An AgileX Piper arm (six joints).
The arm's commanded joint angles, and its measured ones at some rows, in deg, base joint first. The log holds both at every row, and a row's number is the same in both.
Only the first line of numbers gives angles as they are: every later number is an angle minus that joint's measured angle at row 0.
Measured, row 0:
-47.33 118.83 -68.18 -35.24 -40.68 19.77
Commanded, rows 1 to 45:
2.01 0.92 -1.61 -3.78 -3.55 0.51
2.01 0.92 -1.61 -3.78 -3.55 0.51
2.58 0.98 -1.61 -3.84 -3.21 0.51
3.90 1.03 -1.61 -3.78 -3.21 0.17
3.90 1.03 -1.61 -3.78 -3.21 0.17
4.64 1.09 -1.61 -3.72 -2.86 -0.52
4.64 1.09 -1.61 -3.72 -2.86 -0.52
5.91 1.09 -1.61 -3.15 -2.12 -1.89
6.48 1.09 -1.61 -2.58 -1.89 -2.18
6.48 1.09 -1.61 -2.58 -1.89 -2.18
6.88 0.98 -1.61 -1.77 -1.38 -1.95
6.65 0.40 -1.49 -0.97 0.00 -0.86
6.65 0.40 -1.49 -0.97 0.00 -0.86
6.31 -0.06 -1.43 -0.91 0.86 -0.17
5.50 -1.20 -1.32 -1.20 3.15 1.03
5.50 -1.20 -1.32 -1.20 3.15 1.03
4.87 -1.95 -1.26 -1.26 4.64 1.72
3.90 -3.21 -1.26 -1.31 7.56 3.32
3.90 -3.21 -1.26 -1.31 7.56 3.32
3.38 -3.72 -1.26 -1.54 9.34 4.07
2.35 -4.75 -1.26 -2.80 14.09 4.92
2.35 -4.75 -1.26 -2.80 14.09 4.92
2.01 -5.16 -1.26 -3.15 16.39 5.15
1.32 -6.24 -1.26 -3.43 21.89 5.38
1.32 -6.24 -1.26 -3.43 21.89 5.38
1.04 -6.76 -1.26 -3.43 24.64 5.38
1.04 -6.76 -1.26 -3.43 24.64 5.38
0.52 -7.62 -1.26 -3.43 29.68 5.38
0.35 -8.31 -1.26 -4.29 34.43 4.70
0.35 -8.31 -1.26 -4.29 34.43 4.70
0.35 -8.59 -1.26 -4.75 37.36 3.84
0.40 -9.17 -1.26 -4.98 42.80 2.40
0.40 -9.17 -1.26 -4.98 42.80 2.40
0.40 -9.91 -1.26 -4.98 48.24 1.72
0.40 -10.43 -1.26 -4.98 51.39 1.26
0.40 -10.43 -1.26 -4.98 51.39 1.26
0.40 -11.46 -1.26 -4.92 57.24 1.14
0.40 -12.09 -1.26 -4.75 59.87 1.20
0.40 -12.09 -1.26 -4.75 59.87 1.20
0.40 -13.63 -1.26 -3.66 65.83 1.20
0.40 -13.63 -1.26 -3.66 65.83 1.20
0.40 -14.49 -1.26 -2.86 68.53 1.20
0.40 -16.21 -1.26 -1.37 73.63 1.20
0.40 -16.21 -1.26 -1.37 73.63 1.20
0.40 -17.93 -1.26 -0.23 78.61 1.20
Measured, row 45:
0.58 -15.30 -0.98 -2.06 71.10 1.54
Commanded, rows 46 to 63:
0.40 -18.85 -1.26 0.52 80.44 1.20
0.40 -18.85 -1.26 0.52 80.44 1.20
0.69 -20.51 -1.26 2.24 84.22 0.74
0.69 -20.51 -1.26 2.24 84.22 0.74
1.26 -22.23 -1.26 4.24 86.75 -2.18
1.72 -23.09 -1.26 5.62 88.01 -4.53
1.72 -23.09 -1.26 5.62 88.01 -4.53
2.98 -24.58 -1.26 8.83 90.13 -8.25
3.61 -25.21 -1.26 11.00 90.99 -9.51
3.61 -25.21 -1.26 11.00 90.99 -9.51
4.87 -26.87 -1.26 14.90 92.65 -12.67
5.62 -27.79 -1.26 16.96 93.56 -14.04
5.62 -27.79 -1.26 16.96 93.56 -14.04
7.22 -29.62 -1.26 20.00 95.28 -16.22
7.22 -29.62 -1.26 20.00 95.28 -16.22
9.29 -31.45 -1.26 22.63 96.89 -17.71
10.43 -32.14 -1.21 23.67 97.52 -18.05
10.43 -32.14 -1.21 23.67 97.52 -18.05
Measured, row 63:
8.14 -29.74 -1.03 20.34 95.00 -15.59
